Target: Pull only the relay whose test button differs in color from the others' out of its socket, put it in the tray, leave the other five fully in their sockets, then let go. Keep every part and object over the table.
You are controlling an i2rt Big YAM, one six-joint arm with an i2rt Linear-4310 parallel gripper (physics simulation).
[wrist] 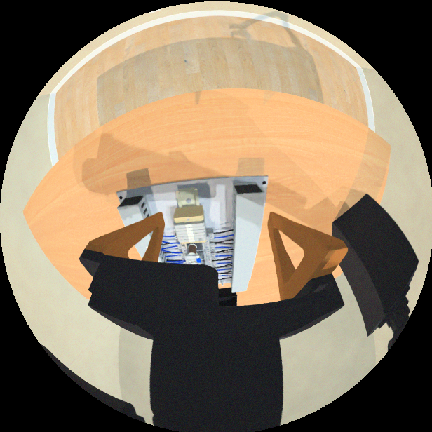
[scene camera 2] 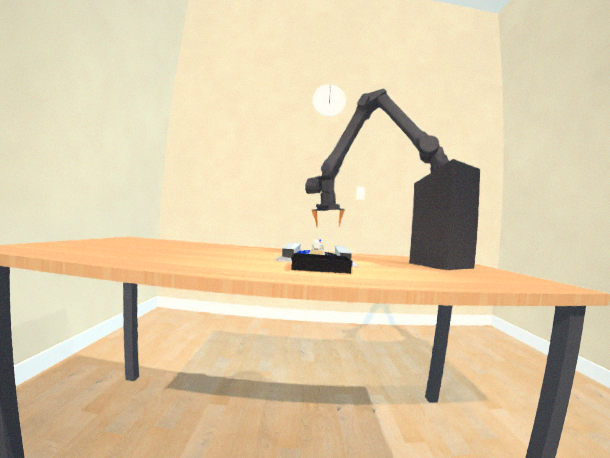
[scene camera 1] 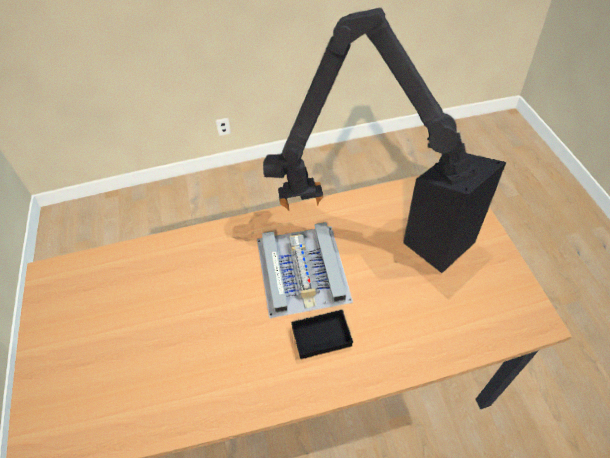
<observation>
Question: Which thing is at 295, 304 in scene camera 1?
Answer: A grey panel.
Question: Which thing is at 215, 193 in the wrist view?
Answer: A grey panel.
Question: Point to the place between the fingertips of my gripper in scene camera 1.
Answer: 303, 207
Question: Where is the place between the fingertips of my gripper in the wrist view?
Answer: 215, 217
</observation>
